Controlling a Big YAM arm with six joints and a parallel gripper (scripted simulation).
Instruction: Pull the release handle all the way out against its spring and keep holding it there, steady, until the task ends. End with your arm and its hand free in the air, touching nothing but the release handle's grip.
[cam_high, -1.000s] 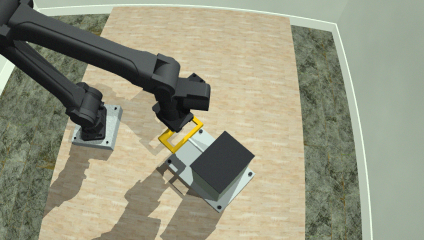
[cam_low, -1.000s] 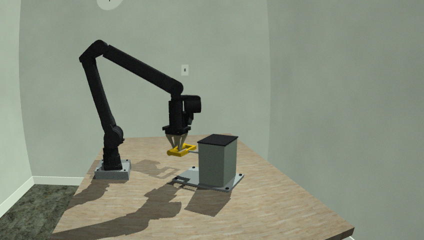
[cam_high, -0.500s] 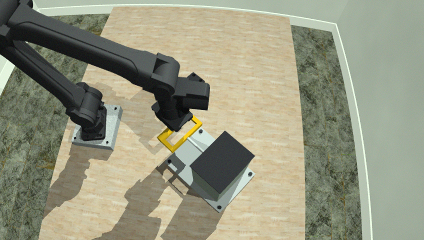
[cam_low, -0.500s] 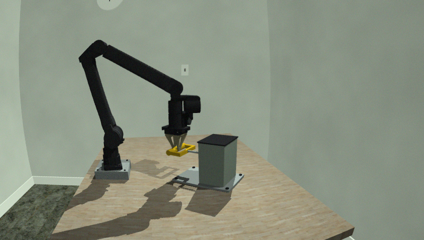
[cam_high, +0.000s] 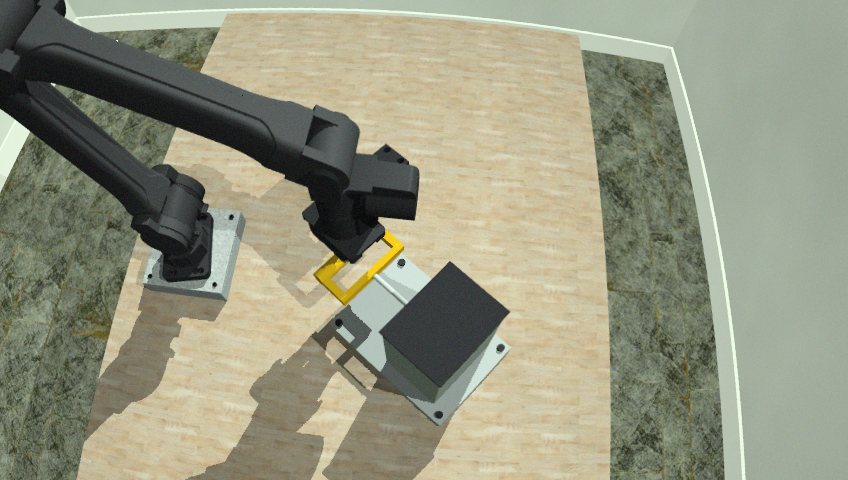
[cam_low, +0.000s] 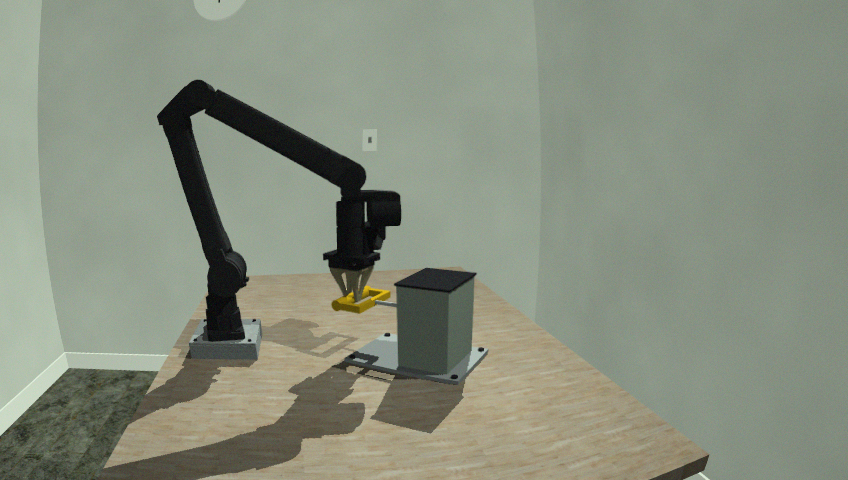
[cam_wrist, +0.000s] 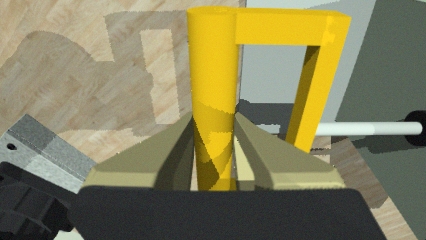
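Now: the release handle 4 cm to the right of my hand and 3 cm ahead of it. Also, from my hand: bolted base plate: 11 cm to the right, 10 cm below, 9 cm ahead.
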